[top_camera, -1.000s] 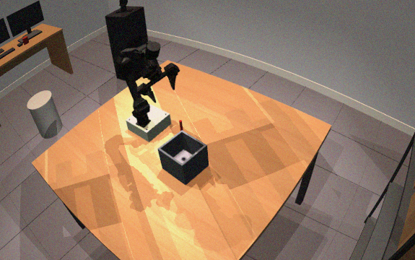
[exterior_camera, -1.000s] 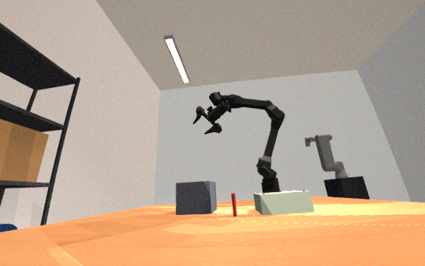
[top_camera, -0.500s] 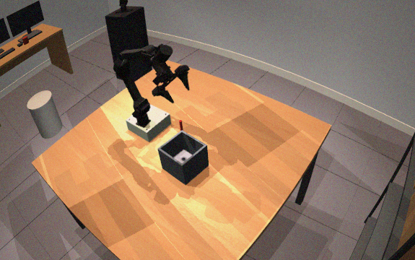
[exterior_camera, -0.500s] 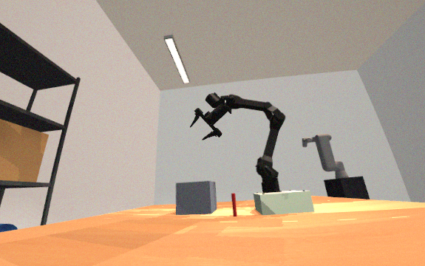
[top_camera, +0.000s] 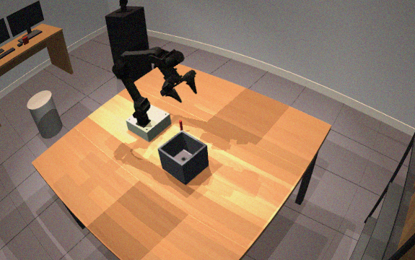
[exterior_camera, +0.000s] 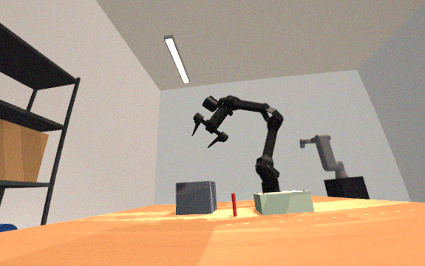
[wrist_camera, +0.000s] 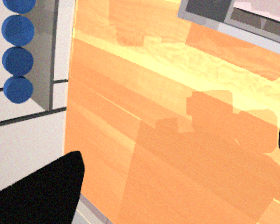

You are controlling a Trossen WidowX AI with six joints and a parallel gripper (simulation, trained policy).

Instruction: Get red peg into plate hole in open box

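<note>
My gripper tip is 120 mm past the red peg, 70 mm to the right of it and 270 mm above it. The rest, counted from my gripper tip: pale plate: 30 mm ahead, 130 mm to the right, 270 mm below.
</note>
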